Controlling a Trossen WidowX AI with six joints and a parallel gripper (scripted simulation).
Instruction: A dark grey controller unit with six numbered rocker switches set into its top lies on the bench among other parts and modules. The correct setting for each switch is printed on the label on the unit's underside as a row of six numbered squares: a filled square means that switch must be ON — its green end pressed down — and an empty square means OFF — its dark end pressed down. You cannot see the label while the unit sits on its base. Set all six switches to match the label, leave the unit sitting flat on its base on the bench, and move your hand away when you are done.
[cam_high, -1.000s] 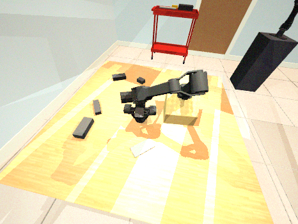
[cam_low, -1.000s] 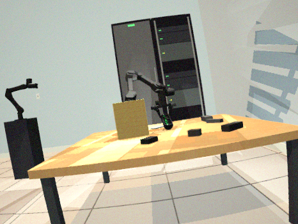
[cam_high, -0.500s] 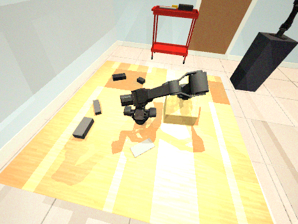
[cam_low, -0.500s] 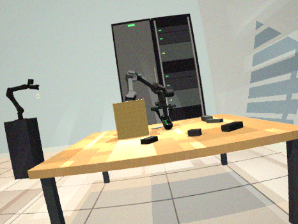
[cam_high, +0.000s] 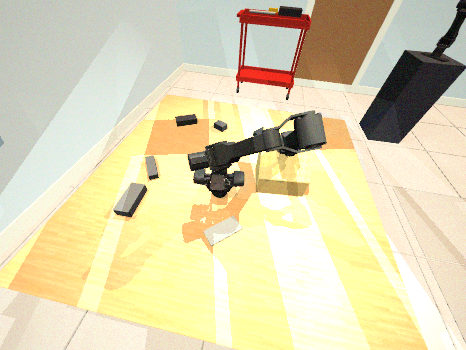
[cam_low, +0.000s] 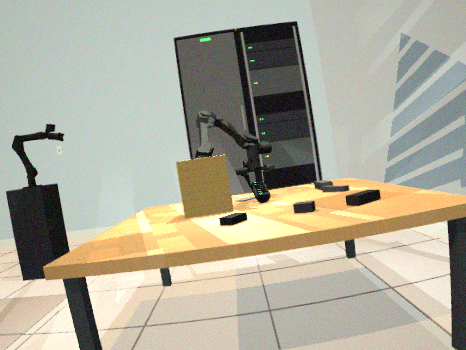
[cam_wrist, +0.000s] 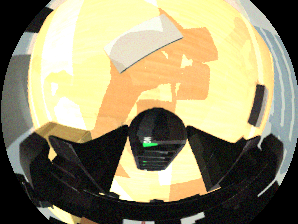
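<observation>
Right now my gripper tip is 4 cm past the pale flat plate, 13 cm to the right of it and 7 cm above it. Also, from my gripper tip: slim grey module 36 cm ahead, 12 cm to the right, 6 cm below.
</observation>
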